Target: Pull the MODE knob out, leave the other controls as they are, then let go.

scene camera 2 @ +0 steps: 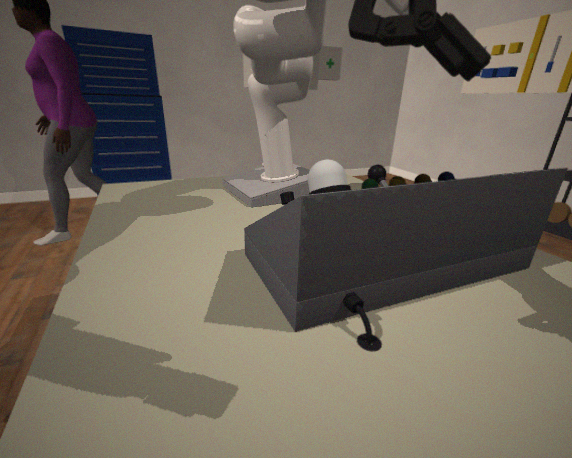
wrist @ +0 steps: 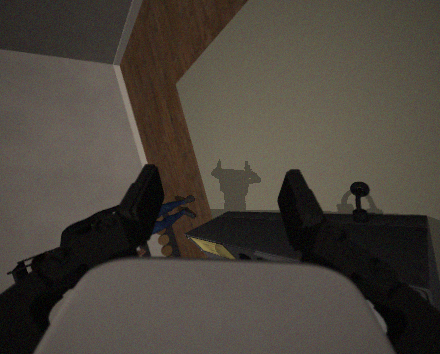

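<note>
A dark grey control console stands on the table, seen from behind in the scene view, so its front face is hidden. Over its top edge show a white dome, a black ball, a green knob, olive knobs and a dark blue knob. No label can be read, and I cannot tell which control is the MODE knob. My gripper is open and empty, high above the console. In the wrist view the console lies low, partly behind the right finger.
A black curved stalk with a disc sticks out of the console's back. A small black part juts out at its left end. The arm's base plate is behind it on the table. A person stands beyond the table at left.
</note>
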